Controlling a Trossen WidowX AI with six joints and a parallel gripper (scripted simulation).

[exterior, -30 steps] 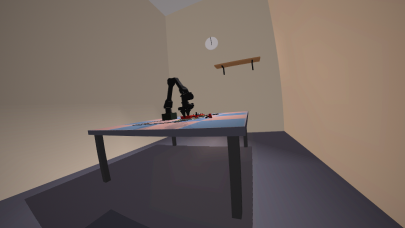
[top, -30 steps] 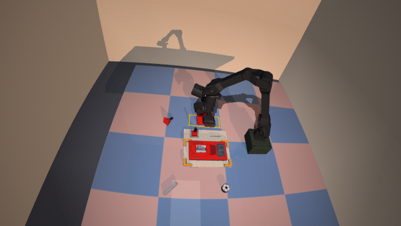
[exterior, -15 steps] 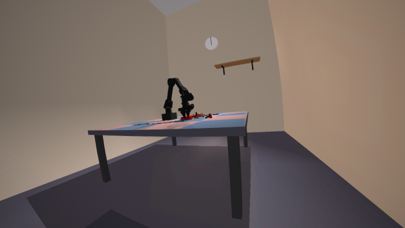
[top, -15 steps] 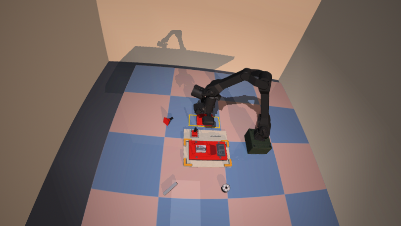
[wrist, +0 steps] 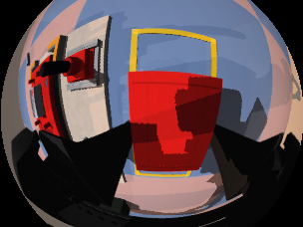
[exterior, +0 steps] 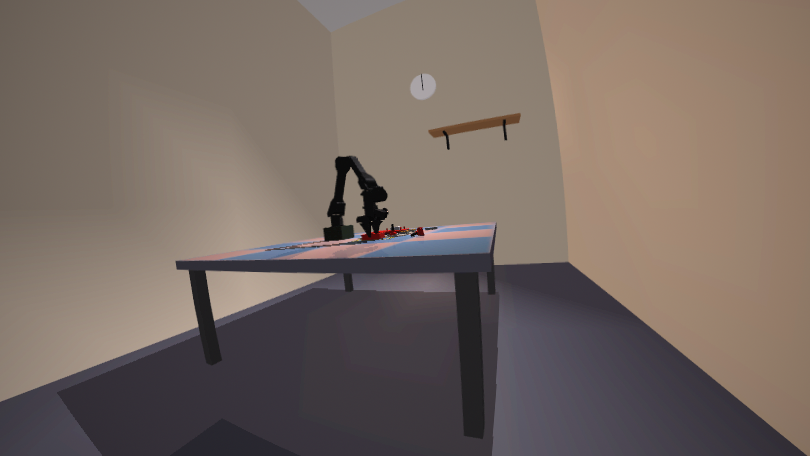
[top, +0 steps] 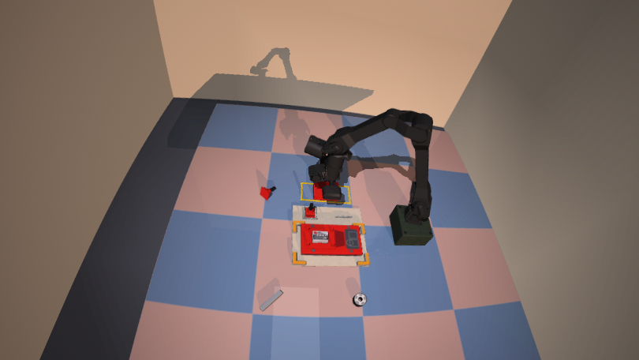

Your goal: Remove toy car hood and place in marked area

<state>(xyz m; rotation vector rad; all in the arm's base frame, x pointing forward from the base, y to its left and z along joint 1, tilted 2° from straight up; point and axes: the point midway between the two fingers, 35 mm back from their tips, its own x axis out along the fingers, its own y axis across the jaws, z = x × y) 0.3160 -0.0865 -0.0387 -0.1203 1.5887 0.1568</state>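
The red hood is right at my gripper tip. The rest, counted from my gripper tip: wheel: 39 cm to the left, 15 cm behind.
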